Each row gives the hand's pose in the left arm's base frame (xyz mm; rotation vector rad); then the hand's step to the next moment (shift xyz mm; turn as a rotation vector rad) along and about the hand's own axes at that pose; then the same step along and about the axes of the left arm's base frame.
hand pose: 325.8 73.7 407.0 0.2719 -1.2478 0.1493
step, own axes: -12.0 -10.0 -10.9 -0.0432 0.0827 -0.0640
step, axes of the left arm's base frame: 8.8 -6.1 -15.8 0.0235 0.0990 -0.0495
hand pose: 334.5 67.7 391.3 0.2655 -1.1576 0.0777
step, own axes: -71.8 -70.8 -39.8 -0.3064 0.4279 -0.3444
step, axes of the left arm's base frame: 20.6 -53.1 -92.2 0.1002 0.5217 -0.3368
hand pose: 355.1 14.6 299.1 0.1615 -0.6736 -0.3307
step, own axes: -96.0 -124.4 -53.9 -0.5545 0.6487 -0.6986
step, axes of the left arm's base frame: -66.8 -80.5 -129.0 0.1981 0.8295 -0.6993
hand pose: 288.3 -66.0 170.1 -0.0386 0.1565 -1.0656
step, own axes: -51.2 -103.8 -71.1 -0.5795 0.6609 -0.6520
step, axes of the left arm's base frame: -124.8 -2.4 -53.5 0.2036 0.8552 -0.6518
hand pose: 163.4 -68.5 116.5 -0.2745 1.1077 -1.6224
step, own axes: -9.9 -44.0 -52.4 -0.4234 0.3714 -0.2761
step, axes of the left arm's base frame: -59.6 33.8 9.1 0.2115 0.5181 -0.2834
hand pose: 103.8 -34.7 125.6 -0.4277 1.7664 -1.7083
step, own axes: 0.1 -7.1 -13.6 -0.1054 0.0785 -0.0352
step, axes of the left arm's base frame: -10.1 9.7 6.3 0.0713 0.1017 -0.0554
